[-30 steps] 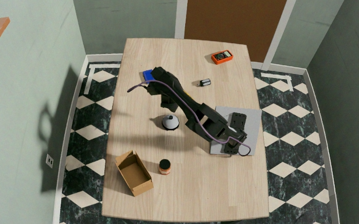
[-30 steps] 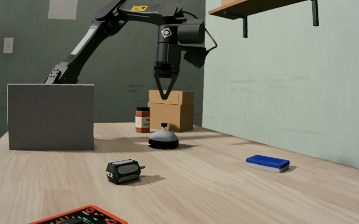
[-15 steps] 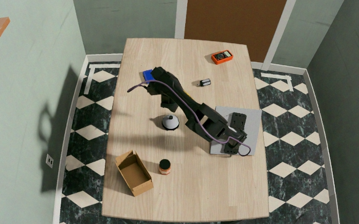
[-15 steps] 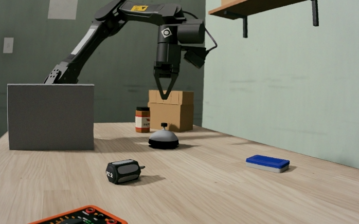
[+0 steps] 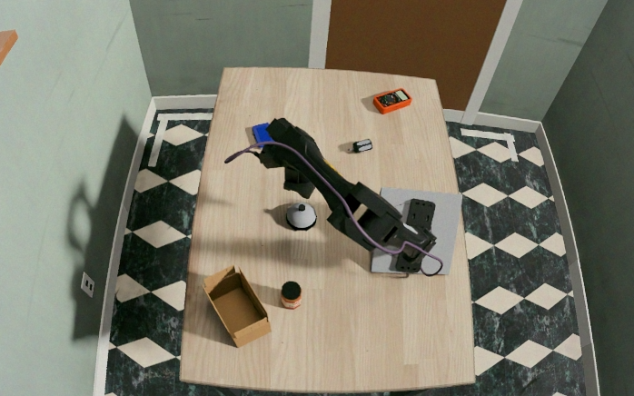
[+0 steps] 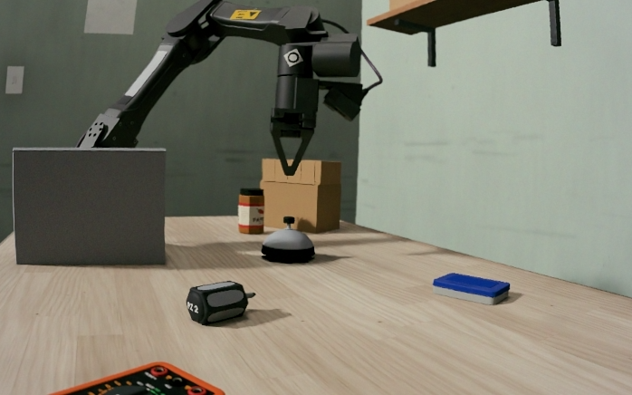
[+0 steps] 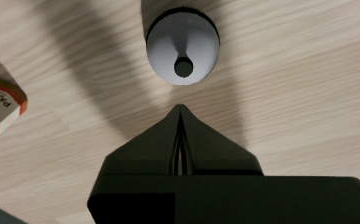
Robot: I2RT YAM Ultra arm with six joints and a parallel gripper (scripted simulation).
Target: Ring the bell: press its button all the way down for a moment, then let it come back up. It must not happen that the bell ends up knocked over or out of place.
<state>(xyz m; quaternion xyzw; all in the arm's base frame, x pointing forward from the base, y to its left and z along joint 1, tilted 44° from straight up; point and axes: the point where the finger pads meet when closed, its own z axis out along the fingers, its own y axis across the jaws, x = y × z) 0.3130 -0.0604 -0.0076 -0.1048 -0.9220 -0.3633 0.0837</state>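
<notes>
The black button lies 80 mm below my hand. Also, from my hand: jar: 10 mm behind, 250 mm to the left, 100 mm below; then black screwdriver bit holder: 140 mm behind, 270 mm to the right, 120 mm below; then bell: 100 mm below.
</notes>
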